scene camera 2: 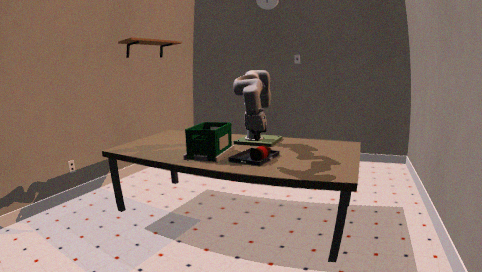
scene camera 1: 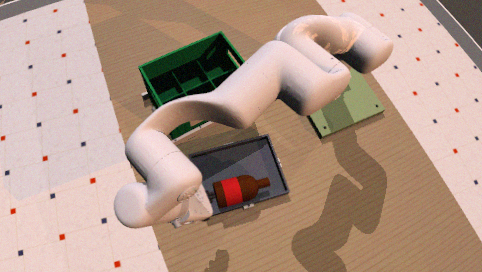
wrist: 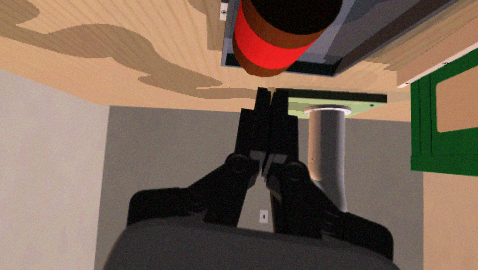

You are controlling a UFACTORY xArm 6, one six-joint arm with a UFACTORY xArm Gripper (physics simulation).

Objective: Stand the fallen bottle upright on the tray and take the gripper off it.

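Places are measured from the arm's base along level axes (x ahead, y left, z up), in centimetres.
Pixels of known places: gripper, fingertip midpoint: (scene camera 2: 257,139) (scene camera 1: 210,197) (wrist: 268,105); arm's base at its link origin: (scene camera 2: 253,138) (wrist: 326,109).
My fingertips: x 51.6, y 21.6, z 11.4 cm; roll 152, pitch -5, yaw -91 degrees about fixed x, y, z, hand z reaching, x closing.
Ahead of a thing's pixels: the offset from my fingertips to its middle.
The brown bottle with a red label @[dz -9.4, dx -10.0, dy -0.6 cm] (scene camera 1: 231,191) (scene camera 2: 260,153) (wrist: 267,52) lies on its side in the dark grey tray @[dz -12.3, dx -11.3, dy -5.7 cm] (scene camera 1: 279,165) (scene camera 2: 243,160) (wrist: 320,69). Its neck points right in scene camera 1, and its dark base faces the wrist camera. My gripper (scene camera 1: 212,195) (scene camera 2: 254,137) (wrist: 268,105) is shut, with its fingers together and nothing between them. It is tilted strongly toward level. In scene camera 1 its tips show beside the bottle's base; in the wrist view they show apart from the bottle. The arm hides the tray's left part in scene camera 1.
A green divided crate @[dz -4.9, dx -10.4, dy -34.0 cm] (scene camera 1: 182,54) (scene camera 2: 194,145) (wrist: 421,150) stands beside the tray, partly behind the arm in scene camera 1. The light green base plate (scene camera 1: 362,102) (scene camera 2: 273,140) (wrist: 296,105) lies under the arm's base, beyond the tray.
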